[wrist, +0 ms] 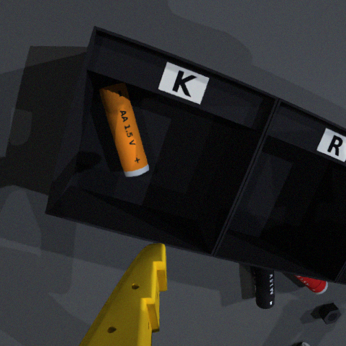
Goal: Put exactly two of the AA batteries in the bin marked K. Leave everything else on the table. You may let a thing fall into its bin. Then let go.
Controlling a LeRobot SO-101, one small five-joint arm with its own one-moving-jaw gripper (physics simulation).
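An orange AA battery (124,131) lies in the bin marked K (225,114), in its left part, with its pale plus end toward the near side. A black AA battery (265,289) lies outside the bins by their near wall, its far end hidden by the wall. A red cylinder (314,284) with a pale end, perhaps another battery, shows partly beside it. My gripper (160,252) is fully open: its notched yellow fixed jaw shows below the near wall of bin K, and the moving jaw is out of the picture. No thing is held against the jaw.
The bin marked R (299,122) adjoins bin K on the right, behind a shared divider (246,177). A black hex nut (330,313) lies on the grey table at the lower right. A small pale thing (303,344) is cut off by the bottom edge.
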